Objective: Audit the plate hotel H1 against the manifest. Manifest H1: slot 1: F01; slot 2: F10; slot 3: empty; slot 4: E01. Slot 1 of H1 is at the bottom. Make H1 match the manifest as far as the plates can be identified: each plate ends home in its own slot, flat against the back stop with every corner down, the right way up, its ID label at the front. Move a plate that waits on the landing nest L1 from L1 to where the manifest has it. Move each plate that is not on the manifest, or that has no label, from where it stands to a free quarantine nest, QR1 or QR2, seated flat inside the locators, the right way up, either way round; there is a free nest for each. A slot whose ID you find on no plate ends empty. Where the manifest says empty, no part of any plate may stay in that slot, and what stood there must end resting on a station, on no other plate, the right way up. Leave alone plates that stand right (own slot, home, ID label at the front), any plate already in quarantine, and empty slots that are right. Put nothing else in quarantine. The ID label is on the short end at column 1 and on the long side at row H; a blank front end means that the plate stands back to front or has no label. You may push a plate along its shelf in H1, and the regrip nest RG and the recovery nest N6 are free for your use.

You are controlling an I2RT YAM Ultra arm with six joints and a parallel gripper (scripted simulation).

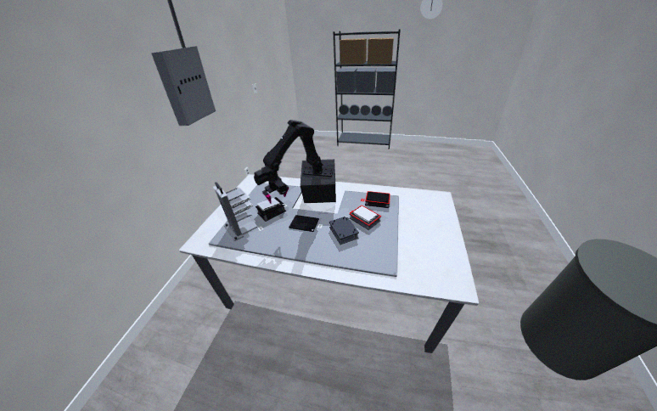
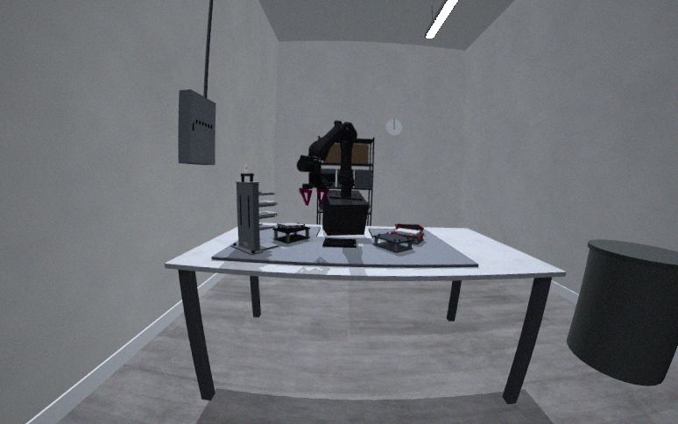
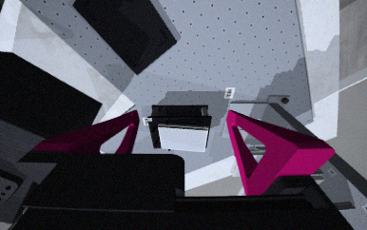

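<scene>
The black regrip nest is 15 cm below my hand, 13 cm to the right of it and 12 cm behind it. Also, from my hand: H1 tag (21 cm below, 14 cm to the right, 5 cm ahead).
</scene>
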